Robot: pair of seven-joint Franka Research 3 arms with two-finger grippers.
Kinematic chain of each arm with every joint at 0, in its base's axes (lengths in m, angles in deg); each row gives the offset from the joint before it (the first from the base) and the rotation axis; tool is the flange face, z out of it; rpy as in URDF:
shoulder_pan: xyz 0 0 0.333 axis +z
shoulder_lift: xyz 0 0 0 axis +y
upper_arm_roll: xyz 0 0 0.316 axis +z
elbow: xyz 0.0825 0 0 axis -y
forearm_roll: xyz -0.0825 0 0.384 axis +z
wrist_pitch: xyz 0 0 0 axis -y
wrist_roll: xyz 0.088 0 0 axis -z
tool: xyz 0 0 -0.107 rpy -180 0 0
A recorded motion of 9 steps. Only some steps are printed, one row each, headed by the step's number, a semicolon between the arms.
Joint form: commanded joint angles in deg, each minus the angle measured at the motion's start. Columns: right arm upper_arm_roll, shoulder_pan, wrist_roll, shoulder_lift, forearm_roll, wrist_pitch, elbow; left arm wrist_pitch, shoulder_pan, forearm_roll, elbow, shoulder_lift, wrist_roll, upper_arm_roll.
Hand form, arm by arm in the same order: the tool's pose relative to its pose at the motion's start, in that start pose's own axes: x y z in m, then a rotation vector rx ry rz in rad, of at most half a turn. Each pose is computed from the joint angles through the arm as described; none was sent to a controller.
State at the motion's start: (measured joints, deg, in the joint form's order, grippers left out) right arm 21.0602 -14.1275 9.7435 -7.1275 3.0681 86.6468 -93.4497; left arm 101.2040 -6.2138 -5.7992 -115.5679 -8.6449 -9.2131 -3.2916
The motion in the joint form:
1: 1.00 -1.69 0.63 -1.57 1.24 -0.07 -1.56; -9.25 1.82 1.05 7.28 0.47 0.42 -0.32
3: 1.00 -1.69 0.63 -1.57 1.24 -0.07 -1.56; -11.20 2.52 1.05 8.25 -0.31 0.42 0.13
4: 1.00 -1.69 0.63 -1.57 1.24 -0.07 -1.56; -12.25 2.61 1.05 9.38 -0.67 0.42 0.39
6: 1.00 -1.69 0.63 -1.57 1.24 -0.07 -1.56; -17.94 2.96 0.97 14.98 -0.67 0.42 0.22
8: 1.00 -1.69 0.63 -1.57 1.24 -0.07 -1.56; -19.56 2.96 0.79 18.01 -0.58 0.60 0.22
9: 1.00 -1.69 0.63 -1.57 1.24 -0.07 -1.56; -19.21 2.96 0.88 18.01 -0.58 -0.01 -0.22
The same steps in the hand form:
1: -0.0076 0.0018 0.0005 0.0087 -0.0052 0.0234; -0.0037 -0.0098 -0.0438 0.0203 -0.0383 -0.0057
3: -0.0076 0.0018 0.0005 0.0087 -0.0052 0.0234; -0.0088 -0.0194 -0.0562 0.0177 -0.0407 -0.0230
4: -0.0076 0.0018 0.0005 0.0087 -0.0052 0.0234; -0.0115 -0.0217 -0.0671 0.0154 -0.0328 -0.0268
6: -0.0076 0.0018 0.0005 0.0087 -0.0052 0.0234; -0.0212 -0.0201 -0.1041 0.0148 -0.0347 -0.0218
8: -0.0076 0.0018 0.0005 0.0087 -0.0052 0.0234; -0.0248 -0.0180 -0.1251 0.0088 -0.0125 -0.0138
9: -0.0076 0.0018 0.0005 0.0087 -0.0052 0.0234; -0.0248 -0.0141 -0.1253 0.0116 -0.0065 -0.0173

